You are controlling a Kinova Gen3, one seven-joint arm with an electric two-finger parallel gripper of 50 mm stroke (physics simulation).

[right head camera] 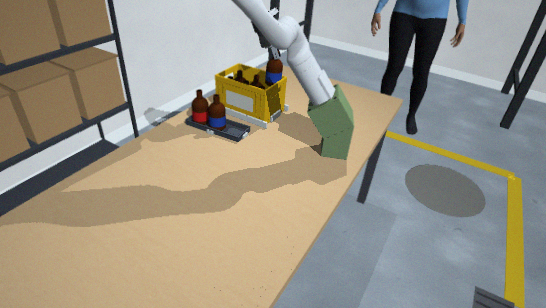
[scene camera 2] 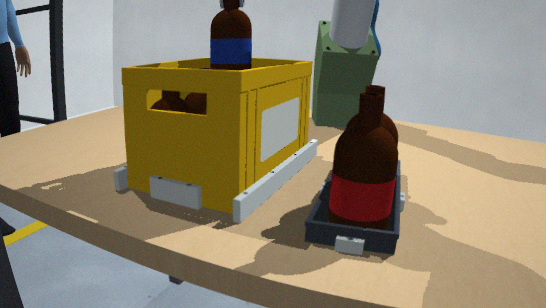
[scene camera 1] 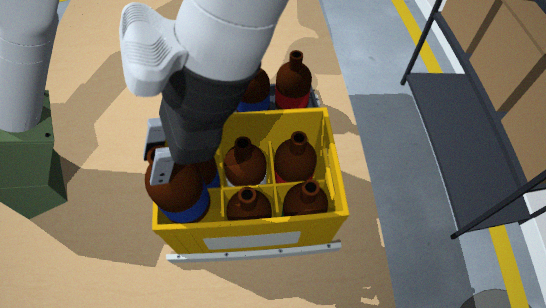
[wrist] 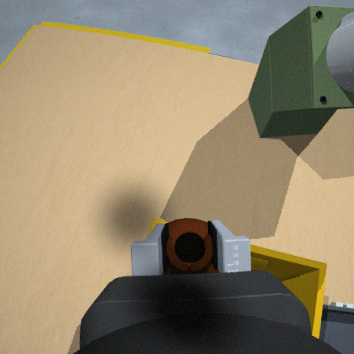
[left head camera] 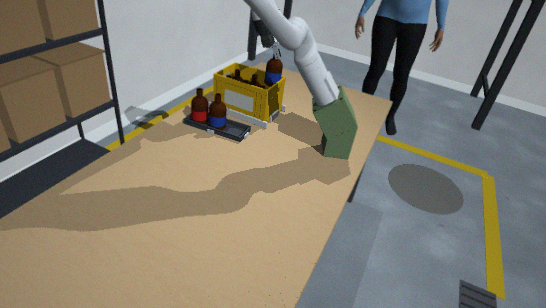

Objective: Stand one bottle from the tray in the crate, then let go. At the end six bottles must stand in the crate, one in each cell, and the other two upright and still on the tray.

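Pixels of known places: gripper, fingertip midpoint: (right head camera: 278, 57) (scene camera 2: 232, 6) (scene camera 1: 155, 169) (wrist: 188, 237) (left head camera: 278, 57); arm's base, origin of the base link: (right head camera: 323, 97) (scene camera 2: 348, 36) (scene camera 1: 15, 112) (left head camera: 327, 98).
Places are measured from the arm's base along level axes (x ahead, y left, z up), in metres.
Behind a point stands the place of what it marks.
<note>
My gripper (left head camera: 276, 51) {x 0.276, y -0.180, z 0.045 m} (right head camera: 274, 53) {x 0.276, y -0.180, z 0.045 m} (scene camera 1: 156, 152) {x 0.276, y -0.180, z 0.045 m} (wrist: 188, 237) {x 0.276, y -0.180, z 0.045 m} is shut on the neck of a brown blue-label bottle (left head camera: 273, 76) {x 0.275, y -0.141, z -0.029 m} (right head camera: 274, 75) {x 0.271, y -0.143, z -0.024 m} (scene camera 1: 175, 187) {x 0.296, y -0.200, z 0.030 m} (scene camera 2: 231, 50) {x 0.322, y -0.160, z -0.036 m}. The bottle hangs upright over the near left corner cell of the yellow crate (left head camera: 220, 92) {x 0.492, y -0.058, z -0.134 m} (scene camera 1: 322, 229) {x 0.484, y -0.241, z -0.111 m} (scene camera 2: 180, 142) {x 0.522, y -0.144, z -0.145 m} in scene camera 1. Its base is about level with the crate's rim, partly hidden behind it in scene camera 2. Several bottles (scene camera 1: 245, 167) {x 0.386, y -0.118, z -0.103 m} (scene camera 1: 295, 159) {x 0.468, y -0.119, z -0.101 m} stand in other cells. A red-label bottle (left head camera: 199, 109) {x 0.497, y 0.116, z -0.143 m} (scene camera 2: 362, 195) {x 0.552, y 0.087, z -0.169 m} and a blue-label bottle (left head camera: 218, 114) {x 0.408, y 0.115, z -0.140 m} (right head camera: 217, 114) {x 0.406, y 0.114, z -0.137 m} stand upright on the dark tray (left head camera: 237, 131) {x 0.336, y 0.074, z -0.222 m} (scene camera 2: 322, 233) {x 0.567, y 0.050, z -0.213 m}.
Light rails (scene camera 1: 250, 253) (scene camera 2: 275, 180) lie along the crate's foot. The green arm base (left head camera: 336, 125) {x -0.064, y 0.049, z -0.076 m} (scene camera 2: 345, 85) {x -0.006, y -0.001, z -0.119 m} stands beside the crate. A shelf rack with boxes (left head camera: 80, 85) is at the left in the left head camera. A person (left head camera: 400, 45) stands beyond the table.
</note>
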